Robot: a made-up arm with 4 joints.
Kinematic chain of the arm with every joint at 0, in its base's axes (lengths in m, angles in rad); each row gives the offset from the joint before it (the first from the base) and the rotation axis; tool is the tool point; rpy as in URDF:
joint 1: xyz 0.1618 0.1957 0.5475 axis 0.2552 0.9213 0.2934
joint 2: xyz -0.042 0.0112 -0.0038 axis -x
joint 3: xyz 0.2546 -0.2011 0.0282 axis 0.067 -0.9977 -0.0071
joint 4: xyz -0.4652 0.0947 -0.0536 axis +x
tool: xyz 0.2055 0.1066 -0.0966 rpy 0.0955 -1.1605 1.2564
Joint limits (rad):
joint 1: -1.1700..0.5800
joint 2: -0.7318..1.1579
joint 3: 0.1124..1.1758
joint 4: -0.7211..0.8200
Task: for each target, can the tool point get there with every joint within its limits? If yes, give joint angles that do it. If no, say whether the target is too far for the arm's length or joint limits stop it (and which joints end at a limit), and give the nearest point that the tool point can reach.
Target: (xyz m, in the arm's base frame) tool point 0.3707 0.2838 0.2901
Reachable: yes | joints -0.0150 -0.2896 0.9972 -0.1506
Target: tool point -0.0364 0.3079 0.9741
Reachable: no: joint limits stop it (at a limit: joint 1, joint 2, joint 3, joint 4) | nearest point 0.1147 0.2529 0.5723 | short by 0.433 m
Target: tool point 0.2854 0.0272 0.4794
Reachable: yes | joints -0.6374 0.9586 0.7830 0.5201
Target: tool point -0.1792 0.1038 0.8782
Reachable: no: joint limits stop it (at a limit: joint 1, joint 2, joint 4) | nearest point 0.0938 -0.0381 0.5831 | short by 0.426 m
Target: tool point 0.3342 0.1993 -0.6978
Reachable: no: too far | nearest point 0.2691 0.2189 0.1544 | short by 0.855 m
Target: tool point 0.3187 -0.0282 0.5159
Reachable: yes | joints -0.8176 0.7909 0.7248 -0.0719
